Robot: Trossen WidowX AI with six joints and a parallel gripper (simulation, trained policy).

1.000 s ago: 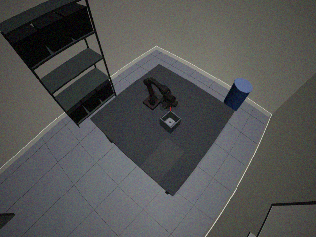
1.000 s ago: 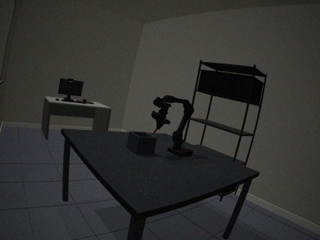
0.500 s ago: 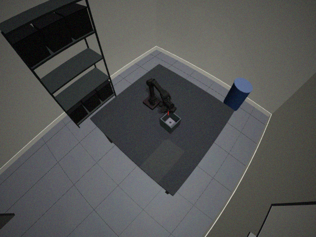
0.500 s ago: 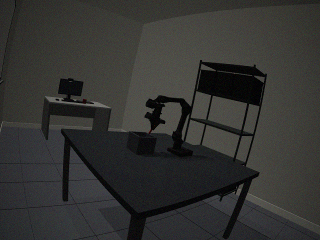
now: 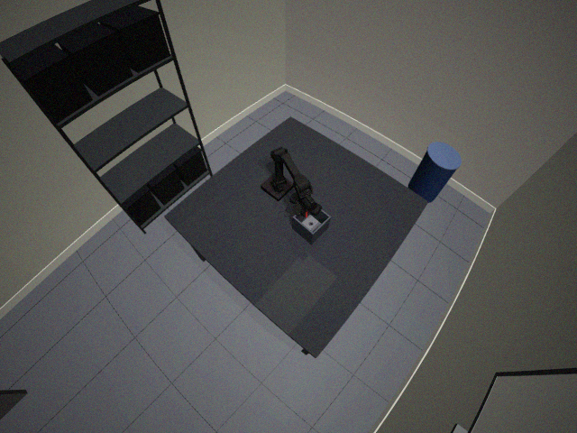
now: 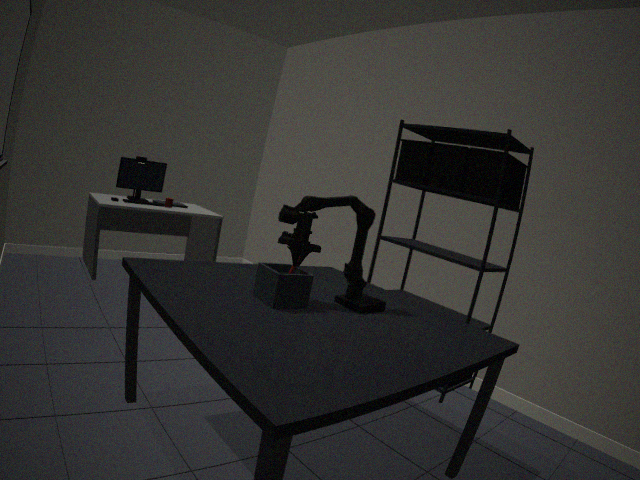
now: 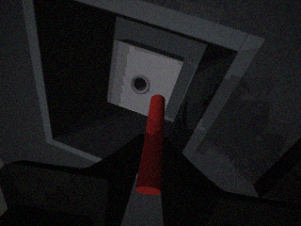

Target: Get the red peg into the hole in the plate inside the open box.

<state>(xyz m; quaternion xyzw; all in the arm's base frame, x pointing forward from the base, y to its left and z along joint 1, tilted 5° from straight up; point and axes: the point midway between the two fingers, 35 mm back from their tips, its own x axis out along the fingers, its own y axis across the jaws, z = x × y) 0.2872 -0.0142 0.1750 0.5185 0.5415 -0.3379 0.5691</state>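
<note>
The plate lies 110 mm below my gripper tip and 40 mm ahead of it. From my gripper tip the other things lie so: red peg 10 mm to the right.
</note>
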